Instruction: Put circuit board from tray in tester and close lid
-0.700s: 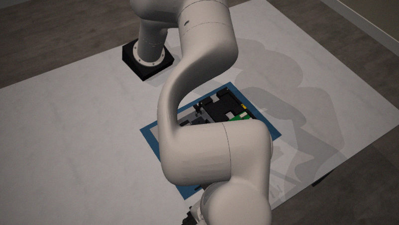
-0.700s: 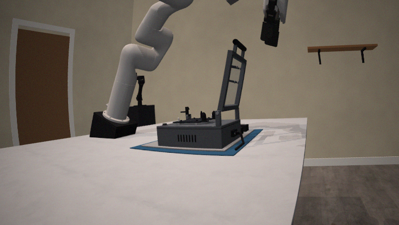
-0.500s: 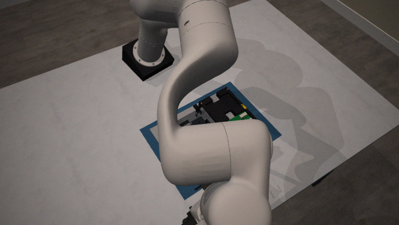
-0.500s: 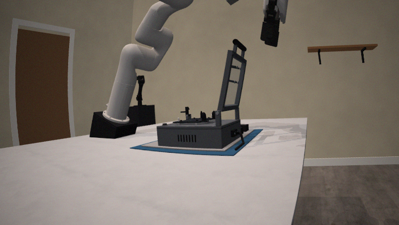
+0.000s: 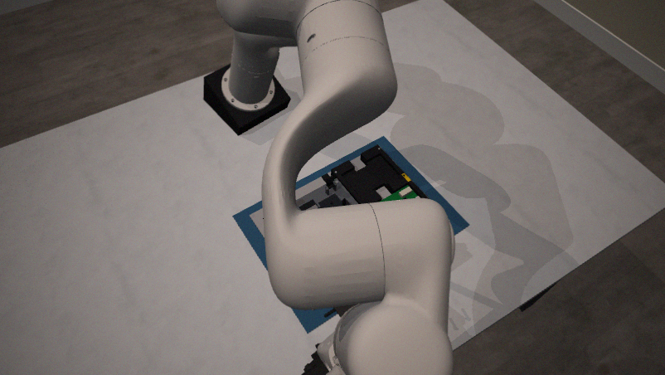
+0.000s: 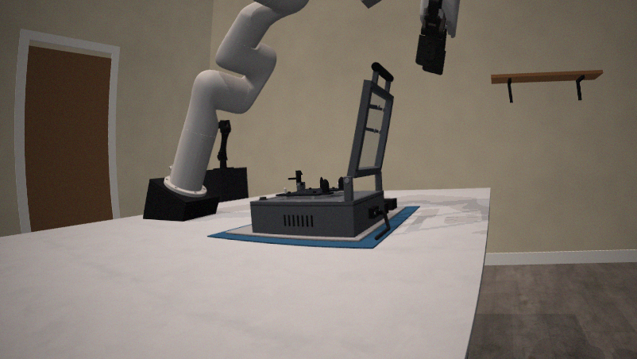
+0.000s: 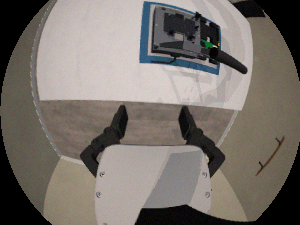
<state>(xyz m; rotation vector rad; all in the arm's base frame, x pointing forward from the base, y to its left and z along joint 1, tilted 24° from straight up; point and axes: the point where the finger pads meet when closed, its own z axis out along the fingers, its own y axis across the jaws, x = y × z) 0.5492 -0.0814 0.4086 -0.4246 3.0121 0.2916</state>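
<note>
Now: hand 26 cm past the green circuit board, 24 cm to the right of it and 22 cm above it. Also, from my hand: lid (14 cm behind, 8 cm to the left, 6 cm below); pin plate (26 cm behind, 7 cm to the left, 17 cm below); tester (24 cm behind, 10 cm to the left, 13 cm below).
</note>
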